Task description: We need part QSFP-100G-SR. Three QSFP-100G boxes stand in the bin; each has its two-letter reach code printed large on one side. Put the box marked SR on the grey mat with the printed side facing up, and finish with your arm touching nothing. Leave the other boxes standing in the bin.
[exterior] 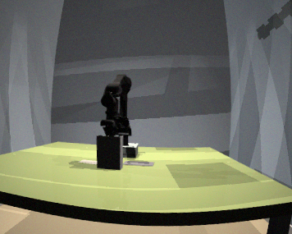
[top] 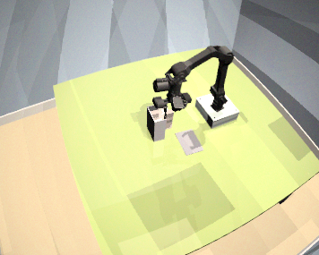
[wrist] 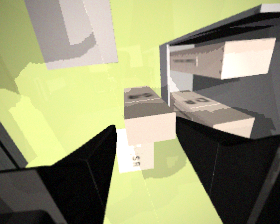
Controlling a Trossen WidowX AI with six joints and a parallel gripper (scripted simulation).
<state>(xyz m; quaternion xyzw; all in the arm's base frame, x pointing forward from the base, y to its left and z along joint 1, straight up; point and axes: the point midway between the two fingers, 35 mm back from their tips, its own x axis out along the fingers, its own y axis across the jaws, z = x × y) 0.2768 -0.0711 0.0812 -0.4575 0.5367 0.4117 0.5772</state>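
Right now my gripper tip is 14 cm to the right of the grey mat, 11 cm above it and 3 cm past it. The rest, counted from my gripper tip: white card 11 cm to the right, 11 cm below, 4 cm behind.
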